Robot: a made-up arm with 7 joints.
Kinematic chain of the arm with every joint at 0, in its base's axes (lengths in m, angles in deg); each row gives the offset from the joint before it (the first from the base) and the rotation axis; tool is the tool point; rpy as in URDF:
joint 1: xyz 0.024 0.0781 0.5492 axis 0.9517 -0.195 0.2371
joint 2: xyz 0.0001 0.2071 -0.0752 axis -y
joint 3: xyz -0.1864 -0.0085 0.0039 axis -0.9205 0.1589 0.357
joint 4: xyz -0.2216 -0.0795 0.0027 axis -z
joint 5: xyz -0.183 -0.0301 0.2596 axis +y
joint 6: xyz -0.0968 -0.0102 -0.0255 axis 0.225 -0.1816 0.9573
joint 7: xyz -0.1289 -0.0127 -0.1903 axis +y
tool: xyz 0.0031 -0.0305 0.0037 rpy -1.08 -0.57 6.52
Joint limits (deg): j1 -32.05..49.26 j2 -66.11..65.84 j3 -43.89..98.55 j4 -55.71..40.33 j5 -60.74..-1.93 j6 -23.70..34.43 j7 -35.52..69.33
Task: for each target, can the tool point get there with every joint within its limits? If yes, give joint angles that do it. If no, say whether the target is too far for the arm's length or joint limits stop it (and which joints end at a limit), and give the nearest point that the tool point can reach.
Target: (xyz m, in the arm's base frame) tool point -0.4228 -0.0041 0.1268
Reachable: yes | joints 5.77 42.22 13.76 -24.30 -25.68 27.20 13.74
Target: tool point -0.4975 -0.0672 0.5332
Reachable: yes | joints 31.64 -18.52 8.72 -27.75 -44.37 -18.61 48.51
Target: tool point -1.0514 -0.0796 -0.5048
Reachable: no: too far | nearest point -0.6124 0.0188 -0.1319 | short by 0.584 m
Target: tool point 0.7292 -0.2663 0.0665
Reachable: no: joint limits stop it (at a limit: joint 2, joint 3, joint 4, joint 7) | nearest point -0.0124 -0.0989 -0.0673 | short by 0.772 m
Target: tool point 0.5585 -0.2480 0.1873
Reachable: no: joint limits stop it (at a limit: joint 2, joint 3, joint 4, joint 7) | nearest point -0.0381 -0.1432 -0.0013 | short by 0.634 m
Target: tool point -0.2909 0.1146 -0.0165
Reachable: yes | joints 5.25 37.60 -31.53 -43.89 -25.38 26.67 31.10
